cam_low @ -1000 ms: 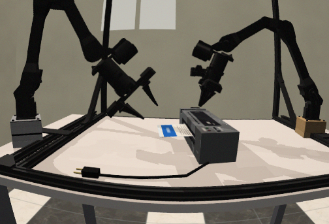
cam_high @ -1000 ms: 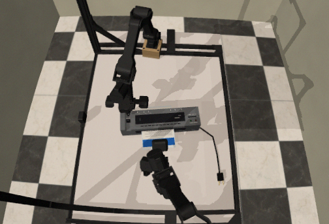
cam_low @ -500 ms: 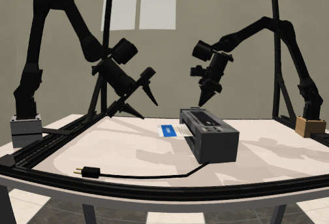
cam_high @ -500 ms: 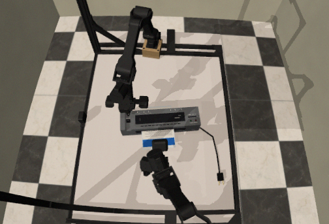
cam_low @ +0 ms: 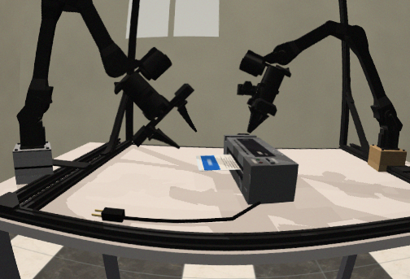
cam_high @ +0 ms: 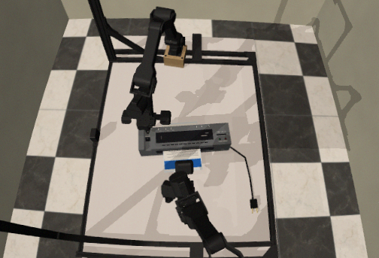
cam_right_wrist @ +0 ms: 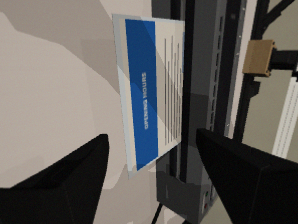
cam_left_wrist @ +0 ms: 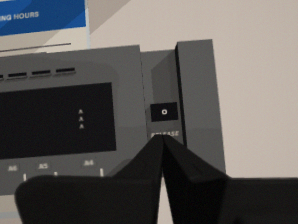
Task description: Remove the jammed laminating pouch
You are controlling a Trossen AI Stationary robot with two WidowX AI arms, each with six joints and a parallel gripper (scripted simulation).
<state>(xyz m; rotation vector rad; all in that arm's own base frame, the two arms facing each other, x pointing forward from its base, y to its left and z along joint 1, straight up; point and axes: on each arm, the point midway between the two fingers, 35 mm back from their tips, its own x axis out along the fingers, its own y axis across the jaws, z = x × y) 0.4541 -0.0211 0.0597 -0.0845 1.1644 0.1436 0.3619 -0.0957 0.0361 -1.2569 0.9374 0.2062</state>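
The release key lies 5 cm below my left hand, 3 cm to the right of it and 1 cm behind it. Also, from my left hand: plug 37 cm ahead, 36 cm to the right, 12 cm below.
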